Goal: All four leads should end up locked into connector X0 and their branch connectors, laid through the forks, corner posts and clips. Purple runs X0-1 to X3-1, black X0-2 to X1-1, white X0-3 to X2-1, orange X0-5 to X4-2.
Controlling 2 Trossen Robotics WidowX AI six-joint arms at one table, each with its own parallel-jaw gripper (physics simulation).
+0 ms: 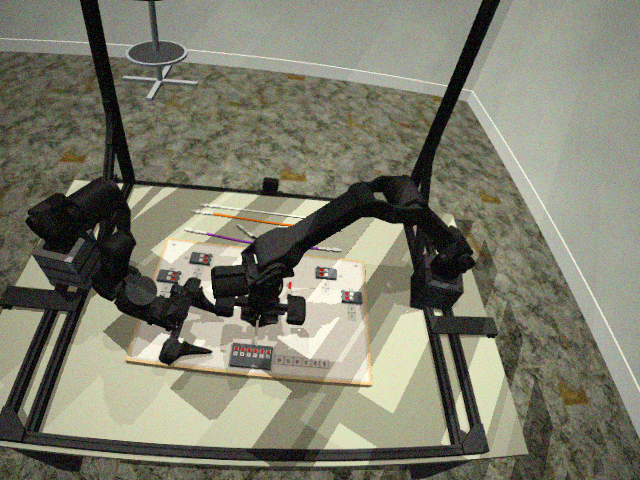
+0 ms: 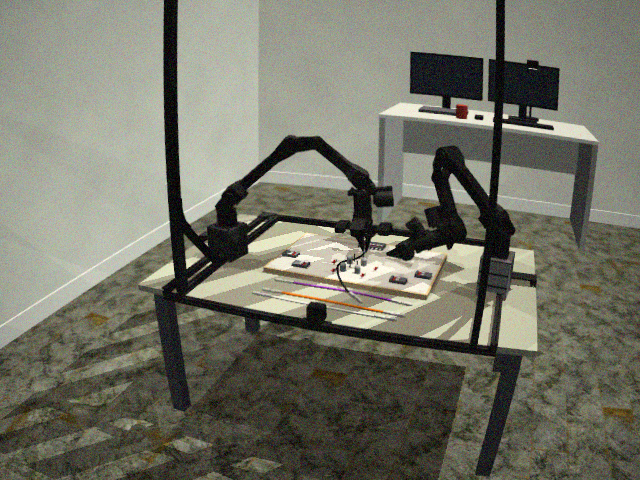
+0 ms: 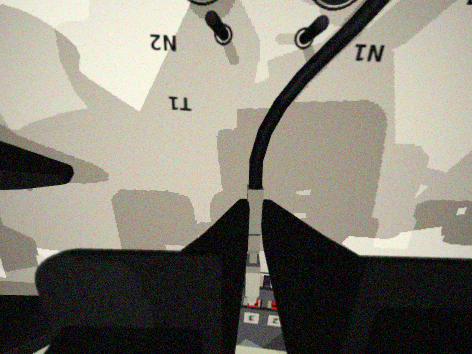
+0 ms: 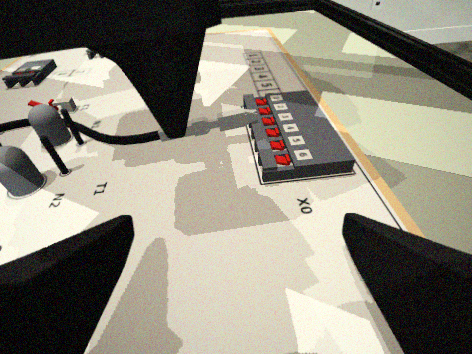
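Observation:
The black lead curves over the board, its far end off the board's edge. My left gripper is shut on its grey end piece, whose tip is at the slot edge of connector X0, near slots 2 and 3; which slot, and whether it is inside, I cannot tell. My right gripper is open and empty above the board beside X0. The purple lead, orange lead and white lead lie straight beyond the board.
Branch connectors sit toward the board's two sides. Grey posts and thin black pins stand mid-board near the black lead. The left arm reaches low over the board, close to the right gripper.

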